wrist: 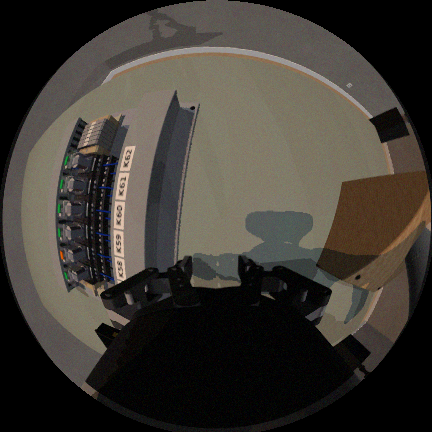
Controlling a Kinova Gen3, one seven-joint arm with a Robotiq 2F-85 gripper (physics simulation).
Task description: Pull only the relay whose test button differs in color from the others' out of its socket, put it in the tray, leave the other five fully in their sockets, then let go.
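Places are measured from the arm's base along level axes (x right, y ahead, z up), in metres.
Where they show: gripper, fingertip midpoint: [214, 263].
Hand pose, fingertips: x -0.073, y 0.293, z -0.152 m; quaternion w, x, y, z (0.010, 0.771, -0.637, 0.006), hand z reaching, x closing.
Observation:
Things, the pixels of their centre, and the offset from my fingertips. "pt": a spot on its surface instead.
- relay, body centre: [74, 252] dx -0.024, dy +0.178, dz +0.034 m
- orange test button, body centre: [61, 254] dx -0.025, dy +0.186, dz +0.056 m
- far end, surface spot: [79, 161] pt dx +0.087, dy +0.172, dz +0.044 m
A relay [73, 255] with an orange test button [62, 255] sits in its socket, second from the near end of the row at the left. The other relays in the row, such as the one at the far end [79, 161], have green buttons and also appear seated in their sockets. My gripper [214, 263] is partly open with nothing between its fingers. It is at the lower middle of the view, to the right of the relay row and apart from it. The tray cannot be made out in the wrist view.
A grey panel [134, 200] carries the row and labels K58 to K62, with a raised grey duct [161, 200] on its right side. Terminal blocks [99, 134] stand at the row's far end. A brown wooden block [380, 215] is at the right. A dark box [390, 125] stands at the upper right.

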